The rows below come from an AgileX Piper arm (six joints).
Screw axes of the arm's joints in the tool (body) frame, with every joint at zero. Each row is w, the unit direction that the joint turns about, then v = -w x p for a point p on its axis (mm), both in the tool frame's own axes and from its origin. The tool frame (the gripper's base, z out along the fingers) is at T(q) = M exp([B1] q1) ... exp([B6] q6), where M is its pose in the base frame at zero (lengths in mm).
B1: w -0.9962 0 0.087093 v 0.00 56.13 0.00
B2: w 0 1 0 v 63.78 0.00 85.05
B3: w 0 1 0 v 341.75 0.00 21.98
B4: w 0 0 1 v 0.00 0.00 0.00
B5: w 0 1 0 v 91.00 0.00 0.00
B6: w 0 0 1 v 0.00 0.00 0.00
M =
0.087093 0 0.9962 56.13
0 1 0 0.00
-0.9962 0 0.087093 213.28
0 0 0 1
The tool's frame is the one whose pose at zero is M.
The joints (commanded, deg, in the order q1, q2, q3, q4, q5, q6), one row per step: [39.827 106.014 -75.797 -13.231 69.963 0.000]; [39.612 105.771 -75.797 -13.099 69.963 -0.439]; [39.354 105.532 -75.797 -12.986 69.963 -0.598]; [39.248 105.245 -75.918 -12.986 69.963 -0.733]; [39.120 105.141 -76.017 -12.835 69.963 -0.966]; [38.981 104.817 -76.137 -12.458 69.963 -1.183]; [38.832 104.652 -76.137 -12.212 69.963 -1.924]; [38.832 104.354 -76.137 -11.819 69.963 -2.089]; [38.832 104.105 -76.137 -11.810 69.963 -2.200]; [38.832 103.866 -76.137 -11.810 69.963 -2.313]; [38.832 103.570 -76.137 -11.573 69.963 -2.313]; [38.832 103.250 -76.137 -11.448 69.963 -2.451]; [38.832 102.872 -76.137 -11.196 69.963 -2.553]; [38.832 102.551 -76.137 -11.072 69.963 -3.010]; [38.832 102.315 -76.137 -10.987 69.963 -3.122]
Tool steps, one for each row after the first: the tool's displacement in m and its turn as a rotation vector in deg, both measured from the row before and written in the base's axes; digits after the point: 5 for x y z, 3 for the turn. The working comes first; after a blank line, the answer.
Tool pose at each row, in the base's axes (x y z in m, rotation vector in deg; the steps are taken from these numbers as rounded here): [0.27671 0.20529 0.20826 68.079 -164.591 20.671]; [0.27706 0.20415 0.20967 68.346 -164.640 20.388]; [0.27758 0.20279 0.21107 68.170 -164.902 20.140]; [0.27789 0.20222 0.21328 68.294 -165.261 19.995]; [0.27829 0.20184 0.21426 -68.356 165.304 -19.702]; [0.27826 0.20146 0.21657 -68.123 165.193 -18.961]; [0.27833 0.20082 0.21749 -68.838 164.952 -18.556]; [0.27754 0.20093 0.21916 -68.790 164.882 -17.872]; [0.27721 0.20067 0.22064 -68.829 164.637 -17.731]; [0.27689 0.20042 0.22206 -68.878 164.393 -17.607]; [0.27625 0.20034 0.22376 -68.647 164.307 -17.133]; [0.27568 0.20012 0.22563 -68.649 164.061 -16.802]; [0.27489 0.19996 0.22780 -68.526 163.863 -16.269]; [0.27431 0.19972 0.22967 -68.995 163.446 -15.952]; [0.27388 0.19954 0.23104 -69.014 163.252 -15.721]

[0.00035 -0.00114 0.00141 0.214 -0.016 0.157]; [0.00052 -0.00136 0.00140 0.219 -0.086 -0.151]; [0.00031 -0.00057 0.00221 0.247 -0.287 0.026]; [0.00040 -0.00038 0.00098 0.215 -0.024 0.038]; [-0.00003 -0.00038 0.00231 0.529 -0.085 -0.080]; [0.00007 -0.00064 0.00092 0.217 0.154 0.477]; [-0.00079 0.00011 0.00167 0.454 0.025 0.006]; [-0.00033 -0.00026 0.00148 0.153 -0.169 0.105]; [-0.00032 -0.00025 0.00142 0.140 -0.166 0.111]; [-0.00064 -0.00008 0.00170 0.356 -0.093 -0.091]; [-0.00057 -0.00022 0.00187 0.278 -0.154 0.088]; [-0.00079 -0.00016 0.00217 0.410 -0.131 0.006]; [-0.00058 -0.00024 0.00187 0.246 -0.108 0.404]; [-0.00043 -0.00018 0.00137 0.198 -0.117 0.079]
